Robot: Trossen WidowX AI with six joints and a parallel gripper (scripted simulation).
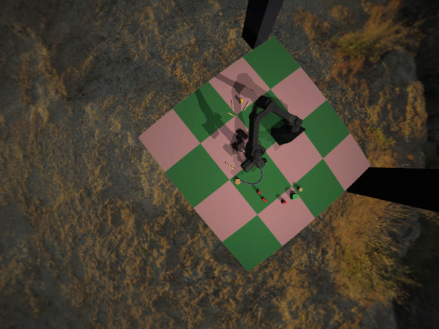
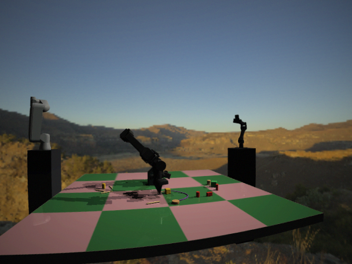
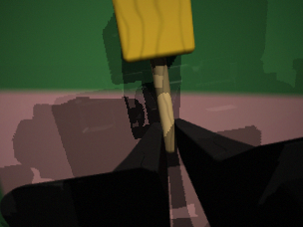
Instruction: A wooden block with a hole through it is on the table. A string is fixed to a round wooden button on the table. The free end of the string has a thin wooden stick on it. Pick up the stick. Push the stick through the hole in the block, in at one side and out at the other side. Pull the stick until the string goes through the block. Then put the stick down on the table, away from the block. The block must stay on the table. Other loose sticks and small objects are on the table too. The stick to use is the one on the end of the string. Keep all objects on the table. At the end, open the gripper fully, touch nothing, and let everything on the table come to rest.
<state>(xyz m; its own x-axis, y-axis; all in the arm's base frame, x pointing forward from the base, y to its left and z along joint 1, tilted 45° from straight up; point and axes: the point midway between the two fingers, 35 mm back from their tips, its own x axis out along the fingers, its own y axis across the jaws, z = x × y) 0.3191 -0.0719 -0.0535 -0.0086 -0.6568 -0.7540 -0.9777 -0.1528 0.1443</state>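
My gripper tip is now 5 cm to the right of the yellow wooden block, 1 cm below it and 1 cm past it. From my gripper tip the other things lie so: stick: 4 cm to the left, 1 cm behind, 1 cm above; red cylinder: 22 cm to the left, 10 cm ahead, 1 cm above; round wooden button: 17 cm ahead, 7 cm to the left.
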